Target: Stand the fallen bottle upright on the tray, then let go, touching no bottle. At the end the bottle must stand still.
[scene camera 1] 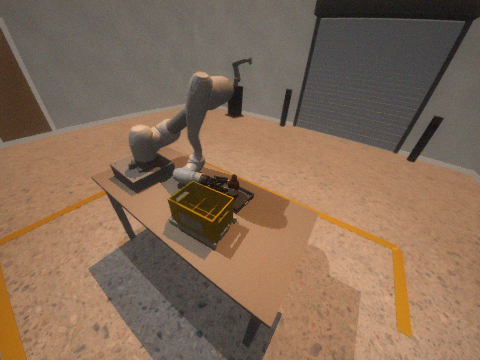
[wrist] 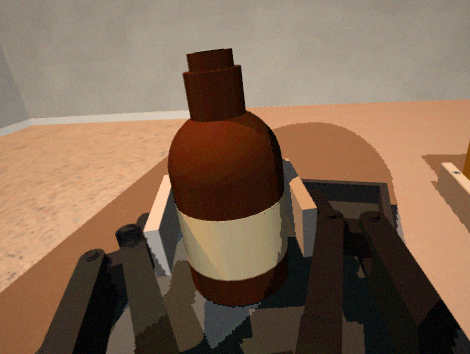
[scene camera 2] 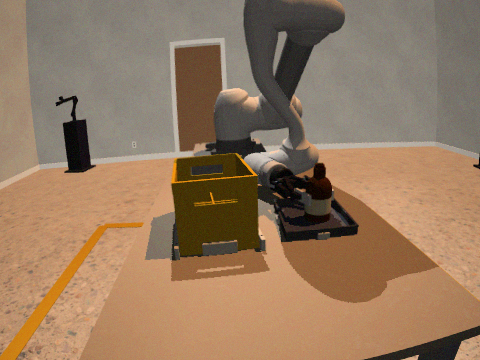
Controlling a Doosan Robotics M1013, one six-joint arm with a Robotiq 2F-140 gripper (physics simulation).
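Places are measured from the arm's base along level axes (x ahead, y left, z up), in millimetres.
Where they show: gripper, between the fingertips: (scene camera 1: 235, 187) (wrist: 229, 185) (scene camera 2: 321, 198); arm's base, origin of its link: (scene camera 1: 147, 162) (scene camera 2: 234, 149).
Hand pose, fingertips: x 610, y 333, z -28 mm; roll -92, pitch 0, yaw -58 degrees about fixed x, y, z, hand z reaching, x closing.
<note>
Each offset is from my fingertips to the top centre of the thing. Level surfaces: height alone.
A brown bottle @[dz +93, dx -13, dy -8 mm] (scene camera 1: 233, 182) (scene camera 2: 318, 192) (wrist: 227, 170) with a cream label stands upright, or very nearly so, over the black tray @[dz -44, dx -20, dy -24 mm] (scene camera 1: 245, 201) (scene camera 2: 320, 232) (wrist: 345, 184). Its base looks to be at the tray's floor in the second scene view; whether it fully touches is too fine to tell. My gripper (scene camera 2: 318, 198) (wrist: 229, 185) comes in low from the robot's side and is shut on the bottle, one pale pad on each side around the label. In the first scene view the fingers are small and partly hidden.
A yellow crate @[dz +105, dx +52, dy -289 mm] (scene camera 1: 201, 212) (scene camera 2: 216, 220) stands beside the tray on the table @[dz -70 mm] (scene camera 1: 270, 260) (scene camera 2: 225, 310), with pale brackets at its base. The arm's wrist is low behind the tray, close to the crate. The tray has raised rims.
</note>
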